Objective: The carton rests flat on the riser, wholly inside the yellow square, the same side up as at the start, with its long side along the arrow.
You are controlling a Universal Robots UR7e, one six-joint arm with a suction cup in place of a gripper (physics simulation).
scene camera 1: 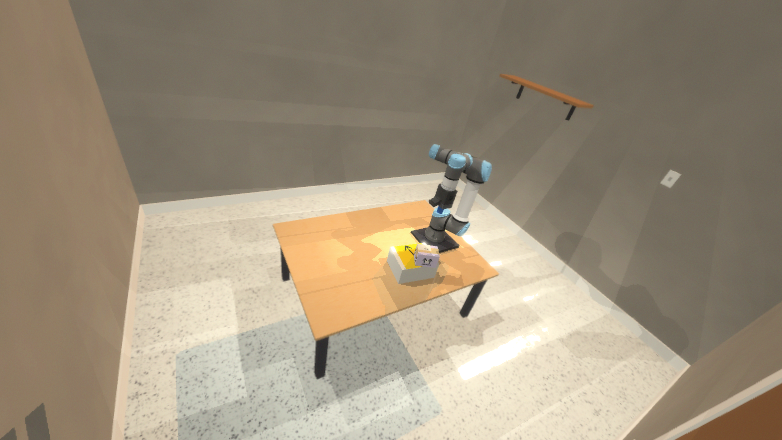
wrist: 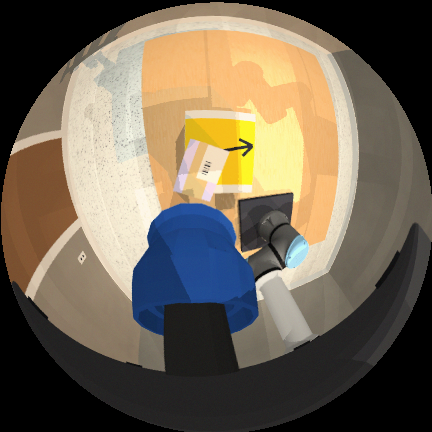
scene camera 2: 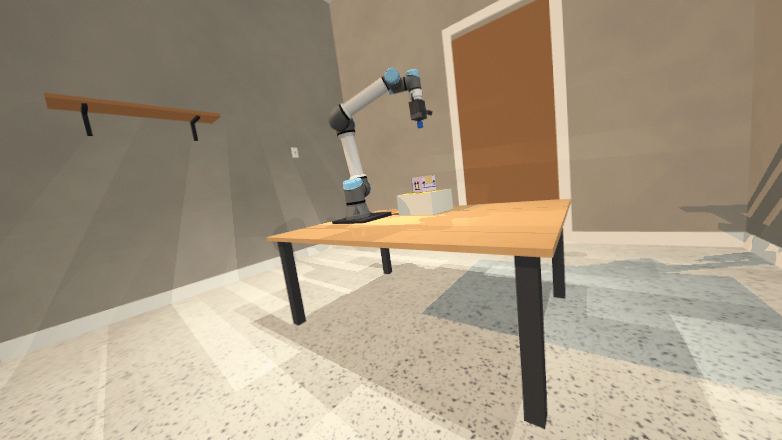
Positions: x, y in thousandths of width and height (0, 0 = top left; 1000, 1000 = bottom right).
Labels:
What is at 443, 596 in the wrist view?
My suction cup.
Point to a white riser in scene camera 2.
552, 460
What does my suction cup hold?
Nothing.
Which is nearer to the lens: the carton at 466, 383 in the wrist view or the white riser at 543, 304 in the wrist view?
The carton.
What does the carton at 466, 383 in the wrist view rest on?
A white riser.

